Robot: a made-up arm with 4 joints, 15 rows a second.
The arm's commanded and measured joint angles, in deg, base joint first. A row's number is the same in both.
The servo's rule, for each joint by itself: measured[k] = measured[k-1] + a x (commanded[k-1-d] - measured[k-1]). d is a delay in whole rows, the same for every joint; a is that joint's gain. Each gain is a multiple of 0.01, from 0.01 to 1. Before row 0 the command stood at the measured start. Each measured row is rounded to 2 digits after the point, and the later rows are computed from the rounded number. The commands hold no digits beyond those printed.
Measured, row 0:
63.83 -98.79 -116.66 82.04
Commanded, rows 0 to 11:
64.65 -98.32 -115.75 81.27
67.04 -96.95 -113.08 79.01
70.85 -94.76 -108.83 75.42
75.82 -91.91 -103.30 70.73
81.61 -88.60 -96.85 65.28
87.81 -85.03 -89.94 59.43
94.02 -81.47 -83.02 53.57
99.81 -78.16 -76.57 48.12
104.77 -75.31 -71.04 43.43
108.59 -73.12 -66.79 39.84
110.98 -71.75 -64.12 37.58
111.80 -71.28 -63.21 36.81
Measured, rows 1 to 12:
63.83 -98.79 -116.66 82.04
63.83 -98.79 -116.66 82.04
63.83 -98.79 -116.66 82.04
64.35 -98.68 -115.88 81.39
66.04 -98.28 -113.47 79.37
69.07 -97.47 -109.48 76.01
73.32 -96.19 -104.17 71.52
78.54 -94.44 -97.87 66.22
84.38 -92.28 -91.05 60.45
90.45 -89.79 -84.14 54.60
96.35 -87.12 -77.63 49.09
101.65 -84.40 -71.96 44.28
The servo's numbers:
d 3
a 0.63 0.23 0.86 0.85

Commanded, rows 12 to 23:
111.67 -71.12 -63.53 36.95
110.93 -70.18 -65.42 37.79
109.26 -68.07 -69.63 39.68
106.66 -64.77 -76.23 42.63
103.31 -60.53 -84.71 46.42
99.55 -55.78 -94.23 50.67
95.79 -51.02 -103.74 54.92
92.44 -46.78 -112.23 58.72
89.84 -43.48 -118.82 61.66
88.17 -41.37 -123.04 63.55
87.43 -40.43 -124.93 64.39
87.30 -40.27 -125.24 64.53
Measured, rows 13 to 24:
106.02 -81.81 -67.51 40.51
109.14 -79.50 -64.59 38.02
110.82 -77.61 -63.40 36.99
111.36 -76.12 -63.51 36.96
111.09 -74.75 -65.15 37.67
109.94 -73.21 -69.00 39.38
107.87 -71.27 -75.22 42.14
105.00 -68.80 -83.38 45.78
101.57 -65.81 -92.71 49.94
97.93 -62.41 -102.20 54.17
94.47 -58.82 -110.83 58.04
91.55 -55.29 -117.70 61.12

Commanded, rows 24 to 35:
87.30 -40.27 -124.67 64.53
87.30 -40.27 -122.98 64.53
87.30 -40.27 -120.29 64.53
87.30 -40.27 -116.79 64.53
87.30 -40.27 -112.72 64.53
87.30 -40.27 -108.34 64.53
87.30 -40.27 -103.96 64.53
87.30 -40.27 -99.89 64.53
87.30 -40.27 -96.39 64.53
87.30 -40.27 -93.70 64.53
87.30 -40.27 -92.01 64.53
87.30 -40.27 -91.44 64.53
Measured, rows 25 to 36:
89.42 -52.09 -122.29 63.19
88.17 -49.41 -124.56 64.21
87.62 -47.31 -125.14 64.48
87.42 -45.69 -124.74 64.52
87.34 -44.44 -123.23 64.53
87.31 -43.48 -120.70 64.53
87.30 -42.74 -117.34 64.53
87.30 -42.17 -113.37 64.53
87.30 -41.73 -109.04 64.53
87.30 -41.39 -104.67 64.53
87.30 -41.13 -100.56 64.53
87.30 -40.93 -96.97 64.53

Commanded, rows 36 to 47:
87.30 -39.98 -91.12 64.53
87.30 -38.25 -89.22 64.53
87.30 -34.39 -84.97 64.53
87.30 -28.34 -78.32 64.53
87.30 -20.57 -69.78 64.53
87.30 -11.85 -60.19 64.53
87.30 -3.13 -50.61 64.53
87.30 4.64 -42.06 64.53
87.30 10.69 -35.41 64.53
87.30 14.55 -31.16 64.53
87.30 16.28 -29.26 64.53
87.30 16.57 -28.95 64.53
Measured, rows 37 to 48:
87.30 -40.78 -94.16 64.53
87.30 -40.66 -92.31 64.53
87.30 -40.57 -91.56 64.53
87.30 -40.43 -91.18 64.53
87.30 -39.93 -89.49 64.53
87.30 -38.66 -85.60 64.53
87.30 -36.29 -79.34 64.53
87.30 -32.67 -71.12 64.53
87.30 -27.88 -61.72 64.53
87.30 -22.19 -52.17 64.53
87.30 -16.02 -43.48 64.53
87.30 -9.88 -36.54 64.53

